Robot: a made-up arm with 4 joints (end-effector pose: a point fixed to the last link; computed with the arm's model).
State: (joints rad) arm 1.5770 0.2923 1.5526 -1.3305
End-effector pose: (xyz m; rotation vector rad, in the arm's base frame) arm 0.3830 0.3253 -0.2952 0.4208 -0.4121 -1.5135
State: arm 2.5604 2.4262 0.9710 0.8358
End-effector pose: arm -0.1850 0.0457 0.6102 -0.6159 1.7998 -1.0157
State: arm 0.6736 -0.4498 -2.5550 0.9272
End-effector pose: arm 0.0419 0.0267 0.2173 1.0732 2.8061 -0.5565
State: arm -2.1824 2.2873 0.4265 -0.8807
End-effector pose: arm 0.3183 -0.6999 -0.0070 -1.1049 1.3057 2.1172
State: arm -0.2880 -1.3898 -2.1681 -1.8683
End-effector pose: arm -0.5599 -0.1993 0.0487 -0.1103 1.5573 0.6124
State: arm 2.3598 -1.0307 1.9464 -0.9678
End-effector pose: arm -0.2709 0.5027 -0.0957 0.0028 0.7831 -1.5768
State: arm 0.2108 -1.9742 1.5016 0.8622
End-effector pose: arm -0.1299 -0.1386 -0.2731 -0.6470 -1.2591 -1.0451
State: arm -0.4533 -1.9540 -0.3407 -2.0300
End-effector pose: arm -0.5358 0.2496 -0.1154 -1.2576 1.7057 -1.3426
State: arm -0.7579 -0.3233 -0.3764 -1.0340
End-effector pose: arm -0.3017 -0.5382 0.0850 -1.6911 0.4688 -0.3005
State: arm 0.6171 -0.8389 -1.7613 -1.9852
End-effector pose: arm -0.3326 -0.2861 -0.2084 -0.2819 0.9943 1.3858
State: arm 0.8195 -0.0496 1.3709 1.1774
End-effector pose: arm 0.2111 0.3528 -0.0341 1.6003 -1.5606 0.2337
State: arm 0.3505 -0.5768 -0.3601 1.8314
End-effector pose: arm 0.0076 0.1812 0.0548 2.1860 -0.1577 -0.8193
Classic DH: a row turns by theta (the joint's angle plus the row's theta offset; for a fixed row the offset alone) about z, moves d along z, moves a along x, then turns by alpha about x. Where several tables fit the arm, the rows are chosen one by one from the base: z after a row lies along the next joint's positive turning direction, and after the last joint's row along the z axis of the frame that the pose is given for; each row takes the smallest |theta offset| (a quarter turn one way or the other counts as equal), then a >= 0, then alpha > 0; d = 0 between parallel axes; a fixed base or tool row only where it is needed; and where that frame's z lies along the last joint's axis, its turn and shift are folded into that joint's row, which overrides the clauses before.
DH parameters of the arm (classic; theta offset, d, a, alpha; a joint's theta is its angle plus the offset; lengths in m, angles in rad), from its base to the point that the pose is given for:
base (fixed): 1.5708 0.102 0 1.5708
joint 1: 0 -0.009 0.093 -1.5708
joint 2: -1.5708 -0.197 0.078 1.5708
joint 3: -1.5708 0.261 0.057 -1.5708
joint 4: 1.5708 -0.123 0.021 -1.5708
tool (fixed): -1.5708 -0.338 0 0

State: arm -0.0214 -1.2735 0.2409 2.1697
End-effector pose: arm -0.0256 0.1672 0.0186 1.6561 -1.4114 -0.4568
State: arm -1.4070 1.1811 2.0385 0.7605
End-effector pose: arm 0.1510 -0.1016 -0.3698 0.7330 -0.1724 1.7930
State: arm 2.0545 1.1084 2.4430 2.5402
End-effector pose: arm 0.0787 0.3684 0.3789 0.2612 1.7238 -0.8639
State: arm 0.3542 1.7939 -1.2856 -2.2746
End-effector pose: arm 0.4695 0.3785 0.2015 2.0066 1.5104 -1.5408
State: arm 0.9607 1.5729 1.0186 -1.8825
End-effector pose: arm 0.5802 0.2845 0.0068 0.0774 -1.4721 -0.5528
